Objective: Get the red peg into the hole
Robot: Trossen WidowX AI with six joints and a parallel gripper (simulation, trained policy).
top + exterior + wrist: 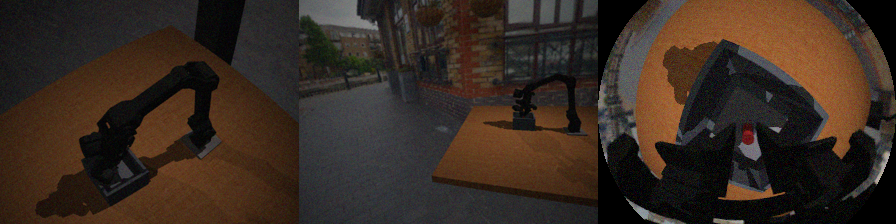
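Now: gripper tip 3 cm above the red peg, 1 cm to the right of it and 1 cm past it. From my gripper tip the other things lie so: plate: 3 cm below, 1 cm to the left, 1 cm behind; then grey box: 5 cm below, 1 cm to the left, 1 cm behind.
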